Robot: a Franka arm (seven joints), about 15 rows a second.
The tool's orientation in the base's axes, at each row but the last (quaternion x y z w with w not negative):
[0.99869 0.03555 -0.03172 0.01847]
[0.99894 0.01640 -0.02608 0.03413]
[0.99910 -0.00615 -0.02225 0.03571]
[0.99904 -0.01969 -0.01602 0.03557]
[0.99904 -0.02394 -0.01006 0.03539]
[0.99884 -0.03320 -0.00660 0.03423]
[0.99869 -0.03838 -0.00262 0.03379]
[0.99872 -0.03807 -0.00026 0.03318]
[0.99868 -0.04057 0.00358 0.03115]
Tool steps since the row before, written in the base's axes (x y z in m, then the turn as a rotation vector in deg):
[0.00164 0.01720 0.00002 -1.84 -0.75 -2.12]
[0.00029 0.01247 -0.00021 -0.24 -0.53 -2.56]
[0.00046 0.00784 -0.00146 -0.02 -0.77 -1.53]
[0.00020 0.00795 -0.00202 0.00 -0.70 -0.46]
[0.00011 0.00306 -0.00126 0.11 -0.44 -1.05]
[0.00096 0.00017 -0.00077 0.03 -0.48 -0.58]
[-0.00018 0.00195 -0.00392 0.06 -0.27 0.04]
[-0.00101 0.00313 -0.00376 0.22 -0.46 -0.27]
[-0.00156 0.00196 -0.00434 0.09 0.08 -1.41]
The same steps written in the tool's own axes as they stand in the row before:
[0.00283 -0.01703 -0.00080 -1.75 0.54 2.26]
[0.00069 -0.01244 -0.00067 -0.12 0.35 2.60]
[0.00041 -0.00793 0.00088 0.06 0.66 1.58]
[-0.00006 -0.00808 0.00145 0.04 0.66 0.51]
[-0.00002 -0.00314 0.00104 0.15 0.36 1.08]
[0.00095 -0.00029 0.00074 0.07 0.44 0.61]
[-0.00032 -0.00219 0.00378 0.08 0.27 -0.02]
[-0.00125 -0.00329 0.00355 0.25 0.42 0.30]
[-0.00176 -0.00209 0.00420 0.07 -0.17 1.40]

